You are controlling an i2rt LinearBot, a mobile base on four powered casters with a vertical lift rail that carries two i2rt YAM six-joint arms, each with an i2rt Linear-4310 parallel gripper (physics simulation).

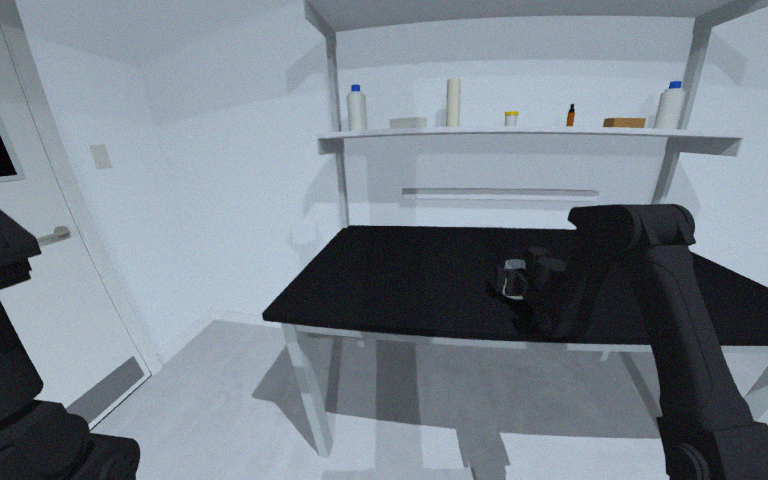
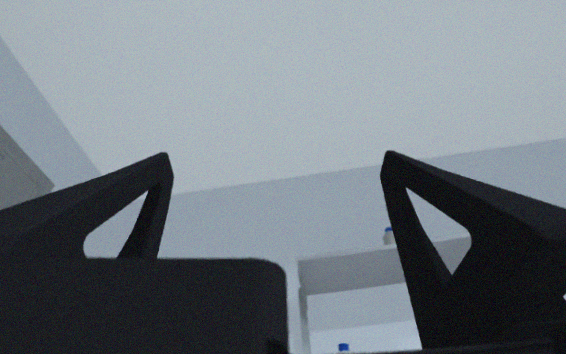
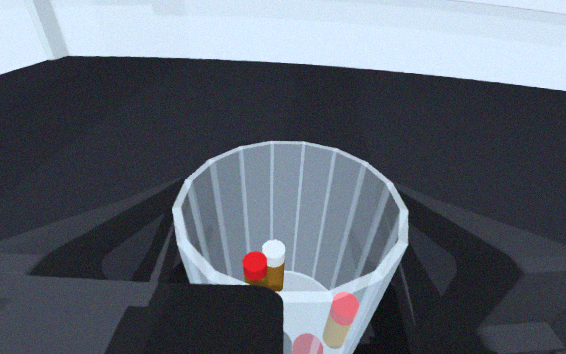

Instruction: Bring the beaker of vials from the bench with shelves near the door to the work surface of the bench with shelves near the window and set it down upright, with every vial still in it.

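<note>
The clear beaker (image 1: 514, 278) (image 3: 310, 311) stands upright on the black top of the bench with shelves (image 1: 390, 271) (image 3: 125, 110) near the door. Inside it are several vials: a red-capped vial (image 3: 255, 265), a white-capped vial (image 3: 274, 253) and two more red-capped vials, seen through the near wall. My right gripper (image 1: 513, 283) (image 3: 281, 188) is open, with its fingers low on either side of the beaker, not closed on it. The gripper body hides part of the beaker. My left gripper (image 2: 277, 163) is open and empty, raised high and facing the wall and ceiling.
The shelf (image 1: 481, 131) above the bench holds white bottles with blue caps (image 1: 356, 112) (image 1: 670, 108), a tall beige cylinder (image 1: 453, 103), a yellow-lidded jar (image 1: 511, 118), an amber bottle (image 1: 570, 117) and a brown box (image 1: 624, 122). The door (image 1: 62, 305) is at the left.
</note>
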